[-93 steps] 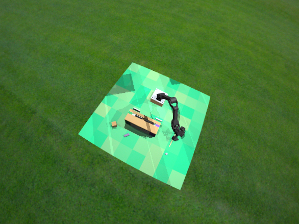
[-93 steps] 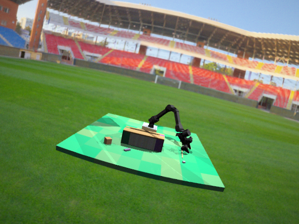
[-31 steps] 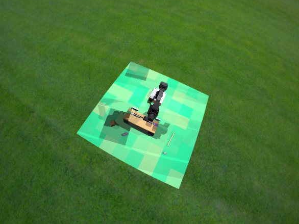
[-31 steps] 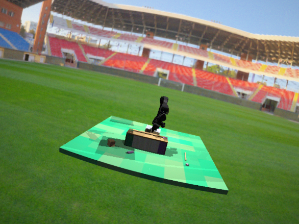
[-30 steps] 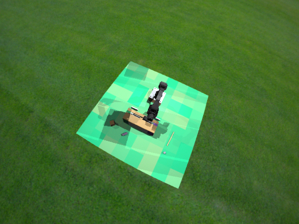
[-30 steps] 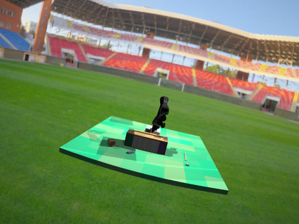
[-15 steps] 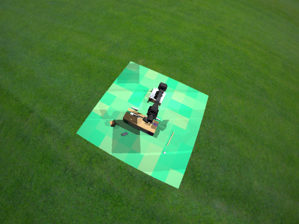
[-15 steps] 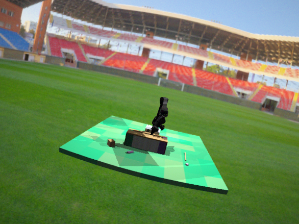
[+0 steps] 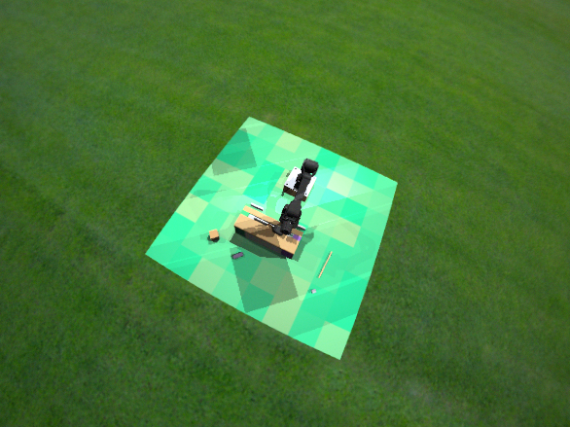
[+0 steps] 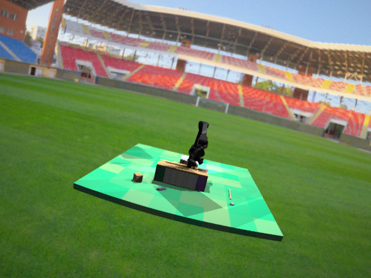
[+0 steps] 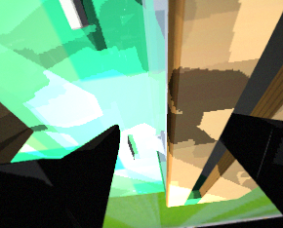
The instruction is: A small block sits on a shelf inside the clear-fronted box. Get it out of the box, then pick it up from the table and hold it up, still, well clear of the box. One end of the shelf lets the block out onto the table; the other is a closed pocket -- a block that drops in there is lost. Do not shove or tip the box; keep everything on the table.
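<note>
Right now the small block is 50 mm ahead of my gripper tip, 40 mm to the right of it and 10 mm below it. Also, from my gripper tip: thin tan stick 370 mm to the left, 100 mm below, 60 mm ahead; then small grey piece 370 mm to the left, 240 mm ahead, 90 mm below; then purple piece 270 mm ahead, 120 mm to the right, 90 mm below.
</note>
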